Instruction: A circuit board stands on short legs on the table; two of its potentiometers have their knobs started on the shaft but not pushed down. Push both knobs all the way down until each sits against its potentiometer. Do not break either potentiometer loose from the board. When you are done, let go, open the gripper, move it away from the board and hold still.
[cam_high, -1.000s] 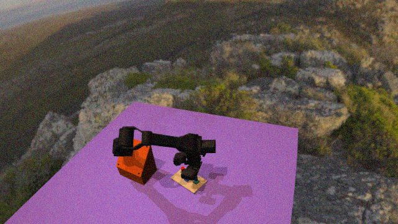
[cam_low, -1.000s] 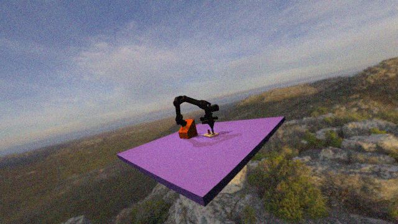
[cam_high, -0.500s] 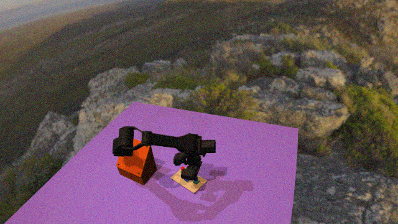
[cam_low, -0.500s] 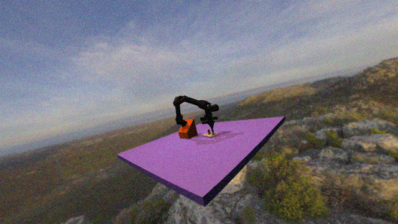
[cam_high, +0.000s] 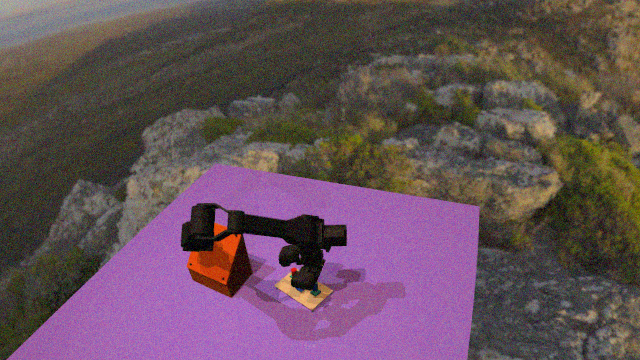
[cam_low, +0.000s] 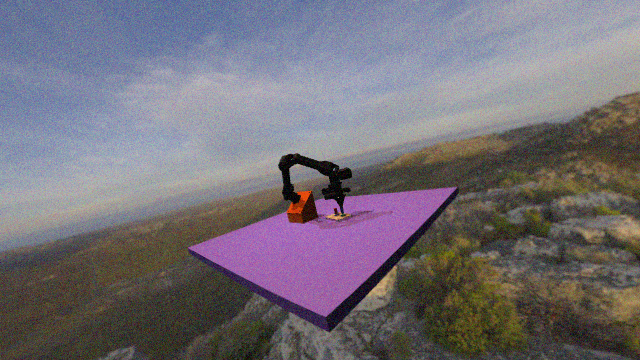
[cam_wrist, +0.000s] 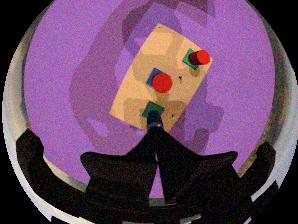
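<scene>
My gripper tip is 50 mm past the red knob and 20 mm above it.
</scene>
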